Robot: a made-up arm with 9 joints.
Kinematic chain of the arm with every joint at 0, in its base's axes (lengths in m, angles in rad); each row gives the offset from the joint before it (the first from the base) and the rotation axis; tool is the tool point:
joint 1: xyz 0 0 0.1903 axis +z
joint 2: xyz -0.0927 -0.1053 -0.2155 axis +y
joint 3: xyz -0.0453 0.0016 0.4 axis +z
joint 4: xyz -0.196 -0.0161 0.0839 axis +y
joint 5: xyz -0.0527 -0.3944 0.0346 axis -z
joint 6: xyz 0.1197 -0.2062 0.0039 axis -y
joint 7: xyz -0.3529 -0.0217 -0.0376 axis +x
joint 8: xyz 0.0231 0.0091 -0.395 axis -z
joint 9: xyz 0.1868 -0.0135 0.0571 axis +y
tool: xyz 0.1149 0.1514 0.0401
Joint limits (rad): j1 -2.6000..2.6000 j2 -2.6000..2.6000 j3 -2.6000..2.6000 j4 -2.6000..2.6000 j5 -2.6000..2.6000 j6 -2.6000..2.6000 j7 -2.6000..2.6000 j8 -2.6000..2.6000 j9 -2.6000..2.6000
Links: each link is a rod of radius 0.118 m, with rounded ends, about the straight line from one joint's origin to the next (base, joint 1, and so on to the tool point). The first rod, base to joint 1, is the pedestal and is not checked.
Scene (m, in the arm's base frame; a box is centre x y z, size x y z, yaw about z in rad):
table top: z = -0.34
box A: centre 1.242 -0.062 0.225 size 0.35 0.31 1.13 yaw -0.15
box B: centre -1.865 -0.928 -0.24 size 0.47 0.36 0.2 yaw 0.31
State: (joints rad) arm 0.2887 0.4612 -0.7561 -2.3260 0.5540 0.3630 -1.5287 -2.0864 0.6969
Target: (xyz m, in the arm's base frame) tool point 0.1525 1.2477 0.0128
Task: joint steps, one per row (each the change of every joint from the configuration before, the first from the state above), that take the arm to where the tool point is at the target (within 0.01 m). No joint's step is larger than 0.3 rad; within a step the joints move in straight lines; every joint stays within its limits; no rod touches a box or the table.
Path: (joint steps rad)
1: 0.2850 0.1244 -0.0537 -0.0560 -0.1868 0.2404 0.0965 0.2033 -0.0531
2: 0.2851 0.1244 -0.0537 -0.0559 -0.1867 0.2405 0.0965 0.2033 -0.0531
3: 0.2850 0.1243 -0.0538 -0.0560 -0.1868 0.2404 0.0965 0.2033 -0.0531
4: 0.2851 0.1244 -0.0537 -0.0560 -0.1868 0.2404 0.0966 0.2033 -0.0531
5: 0.1412 -0.0134 0.2637 -0.0100 0.1320 -0.0998 -0.0307 -0.1591 0.0567
6: 0.1412 -0.0134 0.2636 -0.0100 0.1319 -0.0998 -0.0307 -0.1591 0.0567
7: 0.1412 -0.0134 0.2637 -0.0101 0.1319 -0.0998 -0.0307 -0.1592 0.0568
8: 0.1413 -0.0134 0.2636 -0.0100 0.1319 -0.0998 -0.0306 -0.1591 0.0567
9: 0.1412 -0.0134 0.2637 -0.0100 0.1320 -0.0998 -0.0307 -0.1591 0.0567

